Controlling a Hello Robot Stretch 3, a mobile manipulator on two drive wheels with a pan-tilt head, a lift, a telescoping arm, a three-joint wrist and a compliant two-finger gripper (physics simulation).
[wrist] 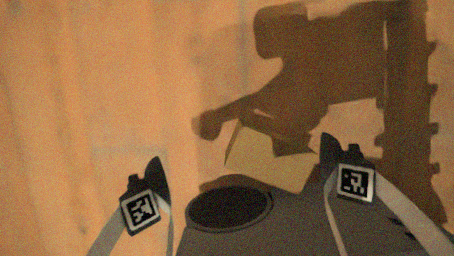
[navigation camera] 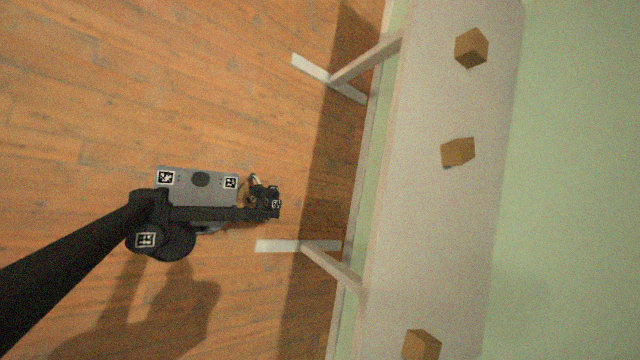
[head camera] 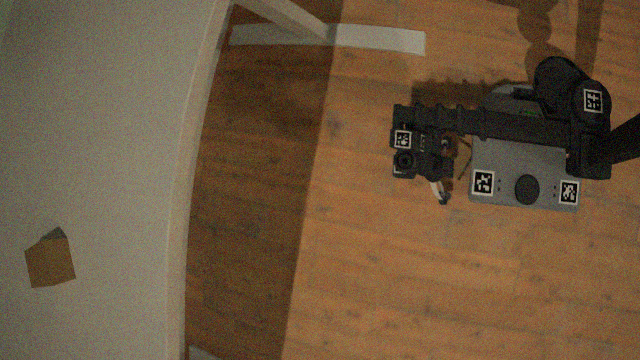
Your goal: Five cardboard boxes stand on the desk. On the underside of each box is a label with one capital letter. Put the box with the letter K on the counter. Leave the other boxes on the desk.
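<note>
A brown cardboard box lies on the floor beside the robot's base, partly in shadow; no letter can be read on it. My gripper is open, low over the floor by the base. In the wrist view the box shows between and beyond the spread fingertips. On the desk stand an upper box, a middle box, which also shows in the head view, and a lower box. Their undersides are hidden. The counter does not show.
The grey robot base is right next to the floor box. The desk's front edge runs beyond the gripper, with white desk feet on the wooden floor. A green wall stands behind the desk.
</note>
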